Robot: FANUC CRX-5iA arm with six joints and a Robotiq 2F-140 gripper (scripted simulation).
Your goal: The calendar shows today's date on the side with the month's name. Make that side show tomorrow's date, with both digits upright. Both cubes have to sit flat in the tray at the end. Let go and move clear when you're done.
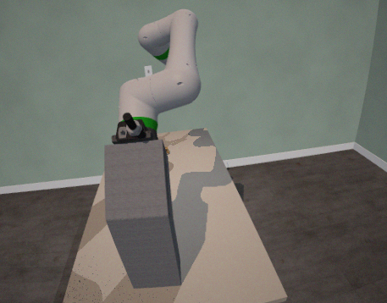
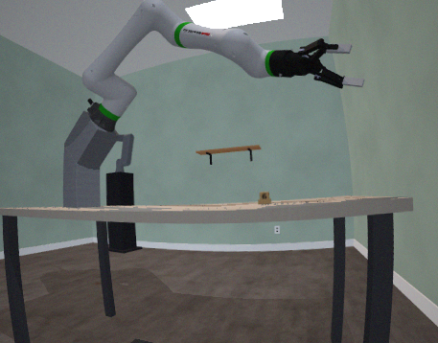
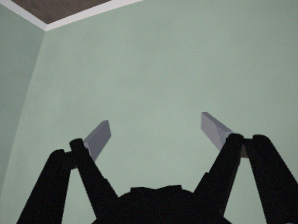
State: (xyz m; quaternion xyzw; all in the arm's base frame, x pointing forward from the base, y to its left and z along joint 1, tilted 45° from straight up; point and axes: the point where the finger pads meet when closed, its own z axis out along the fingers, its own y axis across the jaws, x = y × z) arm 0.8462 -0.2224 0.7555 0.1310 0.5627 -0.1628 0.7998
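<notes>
My gripper is now 350 mm above the wooden tray, 340 mm past it and 230 mm to the right of it.
</notes>
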